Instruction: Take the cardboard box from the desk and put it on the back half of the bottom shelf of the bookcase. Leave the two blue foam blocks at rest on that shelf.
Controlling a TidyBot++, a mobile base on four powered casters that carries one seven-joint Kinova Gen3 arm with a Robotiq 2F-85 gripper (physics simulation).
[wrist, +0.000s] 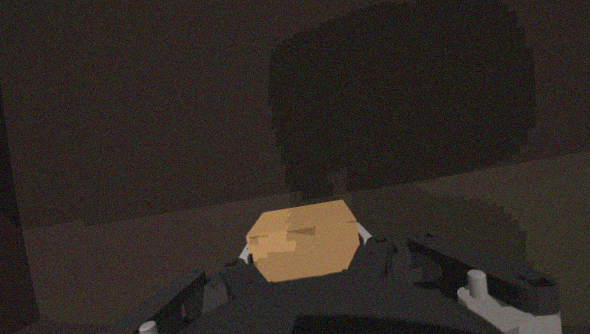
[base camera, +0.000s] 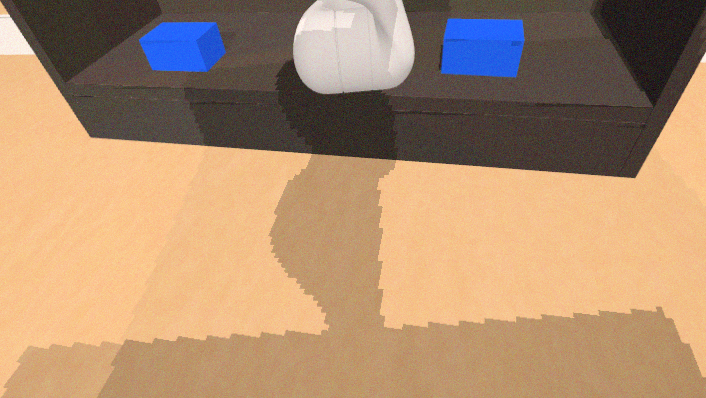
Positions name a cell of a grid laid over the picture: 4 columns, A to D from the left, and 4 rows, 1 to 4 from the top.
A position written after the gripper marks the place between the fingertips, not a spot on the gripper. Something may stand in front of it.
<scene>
gripper: wrist C3; not seen in the base camera view (out of frame)
cardboard box: wrist C3; not seen in the base camera view (out of frame)
</scene>
